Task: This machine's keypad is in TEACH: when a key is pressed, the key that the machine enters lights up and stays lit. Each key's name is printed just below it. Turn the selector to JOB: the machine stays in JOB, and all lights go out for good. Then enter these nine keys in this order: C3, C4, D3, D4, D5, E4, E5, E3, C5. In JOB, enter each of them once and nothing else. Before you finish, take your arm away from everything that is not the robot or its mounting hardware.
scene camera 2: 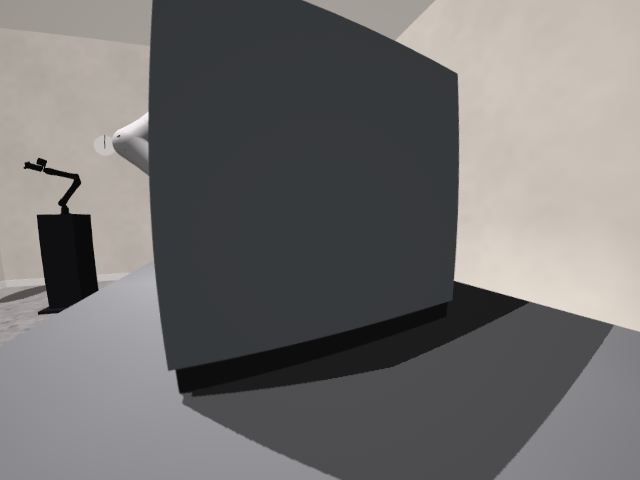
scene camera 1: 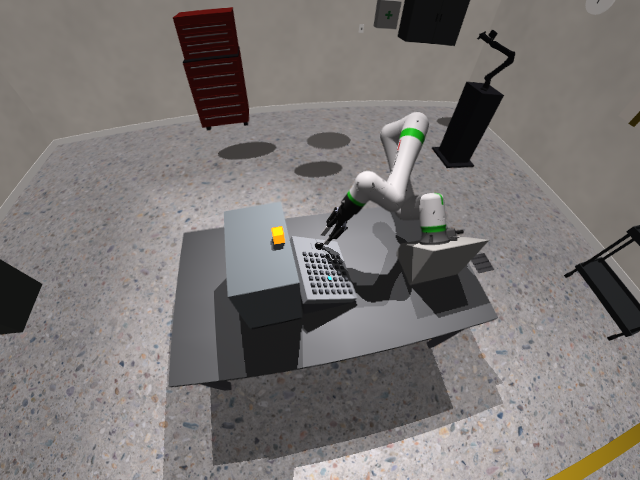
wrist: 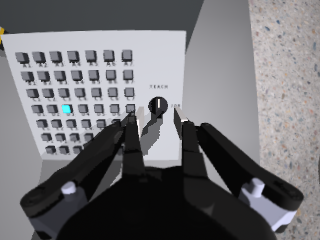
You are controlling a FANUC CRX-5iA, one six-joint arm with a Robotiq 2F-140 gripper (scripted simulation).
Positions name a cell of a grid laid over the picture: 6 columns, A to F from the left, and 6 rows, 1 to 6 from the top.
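Note:
A grey machine box is part of what I see, at (scene camera 2: C3) and again at (scene camera 1: C4). I see a white keypad panel (wrist: C2) as well, and my gripper (wrist: C3) is visible too.

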